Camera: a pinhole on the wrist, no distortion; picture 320 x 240 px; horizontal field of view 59.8 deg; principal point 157.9 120.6 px. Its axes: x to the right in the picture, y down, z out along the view. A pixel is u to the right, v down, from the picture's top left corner.
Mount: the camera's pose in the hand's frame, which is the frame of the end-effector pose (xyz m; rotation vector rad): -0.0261 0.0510 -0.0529 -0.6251 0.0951 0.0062
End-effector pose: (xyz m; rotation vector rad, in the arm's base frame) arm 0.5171 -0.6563 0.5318 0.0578 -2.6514 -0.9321
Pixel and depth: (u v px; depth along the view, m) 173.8 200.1 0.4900
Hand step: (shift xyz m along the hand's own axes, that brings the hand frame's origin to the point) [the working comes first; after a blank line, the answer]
In the camera's frame: 0.0280 0.1400 0.4900

0.0396 0.4503 0.2581
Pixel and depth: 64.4 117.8 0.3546
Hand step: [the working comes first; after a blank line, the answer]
In the camera's frame: -0.1192 -0.0036 0.3546

-0.1138 0.2581 0.2460
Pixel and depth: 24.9 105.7 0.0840
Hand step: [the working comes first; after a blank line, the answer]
In the camera's frame: -0.0402 -0.0045 0.0840

-0.0586 0.0974 0.0211
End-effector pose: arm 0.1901 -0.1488 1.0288 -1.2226 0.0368 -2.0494
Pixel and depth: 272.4 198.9 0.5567
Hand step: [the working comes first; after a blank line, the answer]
In the camera's frame: 0.2291 0.1567 0.5567

0.2450 0.4982 0.2839
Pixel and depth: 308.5 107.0 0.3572
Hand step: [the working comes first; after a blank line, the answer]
In the camera's frame: 0.1933 -0.0175 0.3572

0.1981 0.2412 0.2279
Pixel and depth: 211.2 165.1 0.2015
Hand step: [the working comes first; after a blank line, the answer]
In the camera's frame: 0.0386 0.0322 0.2015

0.0287 0.1940 0.0873
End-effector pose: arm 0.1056 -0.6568 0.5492 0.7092 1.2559 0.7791
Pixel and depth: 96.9 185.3 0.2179
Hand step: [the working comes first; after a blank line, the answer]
In the camera's frame: -0.0478 0.0507 0.2179

-0.0564 0.2206 0.0976
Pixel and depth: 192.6 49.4 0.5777
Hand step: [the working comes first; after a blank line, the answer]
In the camera's frame: 0.0720 -0.1478 0.5777

0.1010 0.2672 0.4929
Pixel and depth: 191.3 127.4 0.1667
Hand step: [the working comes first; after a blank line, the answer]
In the camera's frame: 0.0200 0.0041 0.1667

0.0082 0.1513 0.0774
